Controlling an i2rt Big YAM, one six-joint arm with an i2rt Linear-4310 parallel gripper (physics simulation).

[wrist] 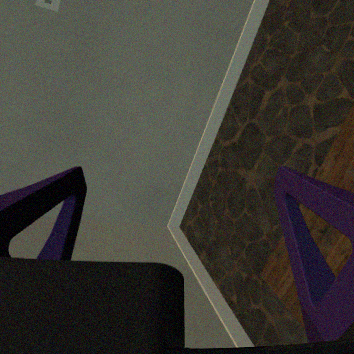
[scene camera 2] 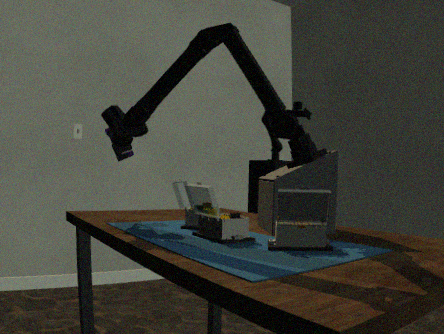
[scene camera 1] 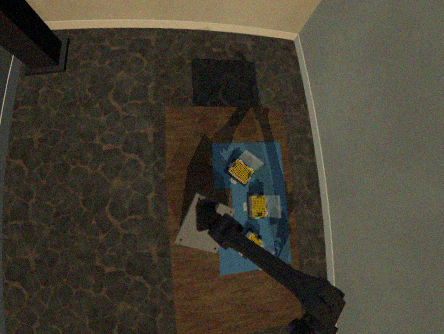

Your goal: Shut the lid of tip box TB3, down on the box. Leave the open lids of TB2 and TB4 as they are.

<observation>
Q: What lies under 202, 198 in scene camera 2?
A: A clear lid.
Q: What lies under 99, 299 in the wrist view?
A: My gripper.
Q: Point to a blue mat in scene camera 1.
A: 269, 178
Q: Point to a blue mat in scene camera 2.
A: At 252, 261
</observation>
